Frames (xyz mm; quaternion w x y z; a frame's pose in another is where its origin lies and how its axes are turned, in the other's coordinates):
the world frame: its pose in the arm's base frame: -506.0 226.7 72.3 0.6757 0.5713 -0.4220 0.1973
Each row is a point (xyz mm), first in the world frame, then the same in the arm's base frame.
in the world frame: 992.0 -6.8 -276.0
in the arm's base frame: 155.7 270.1 860.0
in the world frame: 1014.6 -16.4 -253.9
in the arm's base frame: 168.1 241.9 872.0
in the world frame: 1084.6 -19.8 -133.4
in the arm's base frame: 168.7 112.8 924.6
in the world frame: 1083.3 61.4 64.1
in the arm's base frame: 39.0 -50.4 970.9
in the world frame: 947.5 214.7 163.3
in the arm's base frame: -186.8 -73.0 954.8
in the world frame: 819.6 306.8 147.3
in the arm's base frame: -322.7 -5.6 909.0
